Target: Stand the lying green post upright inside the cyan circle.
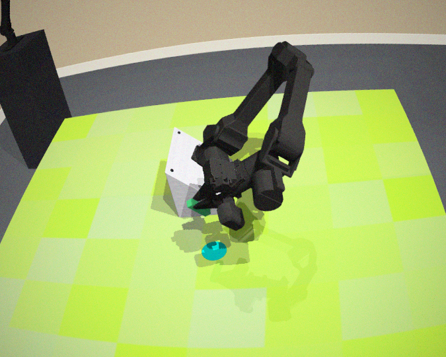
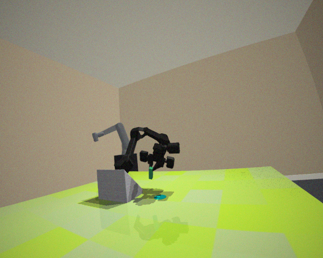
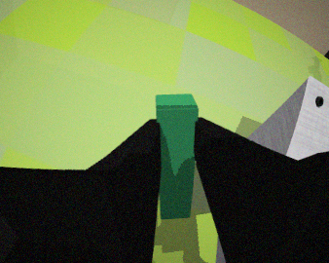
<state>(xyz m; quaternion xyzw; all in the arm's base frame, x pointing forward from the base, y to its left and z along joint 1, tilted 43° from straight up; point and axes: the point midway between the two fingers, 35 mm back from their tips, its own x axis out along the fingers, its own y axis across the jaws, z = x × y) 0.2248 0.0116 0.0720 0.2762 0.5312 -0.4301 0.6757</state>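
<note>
My gripper tip is 140 mm above the cyan circle, 30 mm to the right of it and 20 mm short of it. From my gripper tip the other things lie so: green post: 20 mm below, 10 mm to the left, 10 mm behind.
</note>
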